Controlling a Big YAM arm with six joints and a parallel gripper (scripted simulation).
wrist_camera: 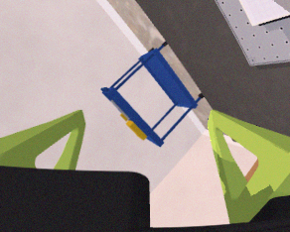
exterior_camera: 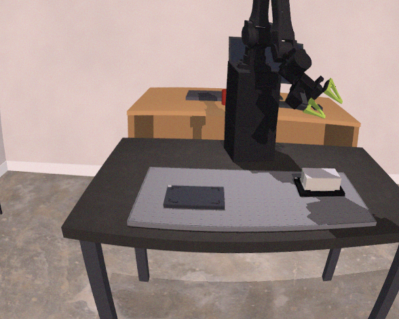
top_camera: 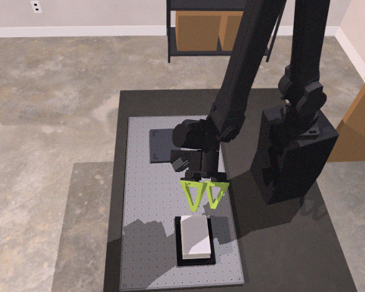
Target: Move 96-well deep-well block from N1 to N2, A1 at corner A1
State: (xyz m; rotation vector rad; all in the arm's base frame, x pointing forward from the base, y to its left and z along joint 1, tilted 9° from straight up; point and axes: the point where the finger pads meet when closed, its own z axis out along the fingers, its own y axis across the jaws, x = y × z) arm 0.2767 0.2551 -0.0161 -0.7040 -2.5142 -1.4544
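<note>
Now: the white deep-well block 23 cm below my hand, 1 cm to the right of it and 1 cm ahead of it. From my hand the other things lie so: dark plate nest N2: 39 cm to the right, 26 cm below, 13 cm ahead; then black plate nest N1: 26 cm below, 1 cm to the right, 1 cm ahead.
</note>
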